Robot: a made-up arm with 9 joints. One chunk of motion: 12 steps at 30 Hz.
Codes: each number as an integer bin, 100 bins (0 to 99) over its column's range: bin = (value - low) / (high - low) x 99, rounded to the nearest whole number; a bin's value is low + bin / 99 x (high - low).
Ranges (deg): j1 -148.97..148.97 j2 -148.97..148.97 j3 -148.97..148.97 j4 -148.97..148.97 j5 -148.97..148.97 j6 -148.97..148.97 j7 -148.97..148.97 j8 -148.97..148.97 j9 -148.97..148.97
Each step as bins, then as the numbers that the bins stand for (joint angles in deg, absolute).
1 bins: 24 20 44 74 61 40 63 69 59
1 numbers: -76.74 -88.78 -16.55 73.73 34.61 -28.59 40.63 58.69 28.59
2 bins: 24 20 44 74 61 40 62 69 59
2 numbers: -76.74 -88.78 -16.55 73.73 34.61 -28.59 37.62 58.69 28.59
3 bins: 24 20 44 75 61 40 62 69 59
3 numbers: -76.74 -88.78 -16.55 76.74 34.61 -28.59 37.62 58.69 28.59
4 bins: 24 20 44 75 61 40 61 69 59
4 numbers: -76.74 -88.78 -16.55 76.74 34.61 -28.59 34.61 58.69 28.59
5 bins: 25 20 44 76 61 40 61 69 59
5 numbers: -73.73 -88.78 -16.55 79.75 34.61 -28.59 34.61 58.69 28.59
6 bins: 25 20 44 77 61 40 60 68 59
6 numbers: -73.73 -88.78 -16.55 82.76 34.61 -28.59 31.60 55.68 28.59
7 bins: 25 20 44 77 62 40 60 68 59
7 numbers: -73.73 -88.78 -16.55 82.76 37.62 -28.59 31.60 55.68 28.59
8 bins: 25 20 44 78 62 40 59 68 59
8 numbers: -73.73 -88.78 -16.55 85.77 37.62 -28.59 28.59 55.68 28.59
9 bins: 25 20 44 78 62 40 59 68 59
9 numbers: -73.73 -88.78 -16.55 85.77 37.62 -28.59 28.59 55.68 28.59
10 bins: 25 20 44 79 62 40 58 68 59
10 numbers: -73.73 -88.78 -16.55 88.78 37.62 -28.59 25.58 55.68 28.59
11 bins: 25 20 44 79 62 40 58 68 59
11 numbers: -73.73 -88.78 -16.55 88.78 37.62 -28.59 25.58 55.68 28.59
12 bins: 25 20 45 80 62 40 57 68 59
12 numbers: -73.73 -88.78 -13.54 91.79 37.62 -28.59 22.57 55.68 28.59
